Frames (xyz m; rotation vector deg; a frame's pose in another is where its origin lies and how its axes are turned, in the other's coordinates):
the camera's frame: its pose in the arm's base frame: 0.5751 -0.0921 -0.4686 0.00 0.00 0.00
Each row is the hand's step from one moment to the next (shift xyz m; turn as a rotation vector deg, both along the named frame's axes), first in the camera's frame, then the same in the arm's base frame.
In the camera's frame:
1: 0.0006 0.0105 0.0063 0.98 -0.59 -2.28
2: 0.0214 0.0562 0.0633 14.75 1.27 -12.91
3: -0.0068 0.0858 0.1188 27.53 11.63 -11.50
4: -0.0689 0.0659 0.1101 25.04 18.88 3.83
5: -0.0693 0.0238 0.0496 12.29 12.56 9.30
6: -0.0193 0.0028 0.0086 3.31 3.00 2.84
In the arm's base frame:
1: 0.0006 0.0105 0.0063 0.98 -0.59 -2.28
2: 0.0214 0.0562 0.0633 14.75 1.27 -12.91
3: -0.0068 0.0858 0.1188 27.53 11.63 -11.50
4: -0.0689 0.0659 0.1101 25.04 18.88 3.83
5: -0.0693 0.0238 0.0496 12.29 12.56 9.30
6: -0.0193 0.0028 0.0086 3.31 3.00 2.84

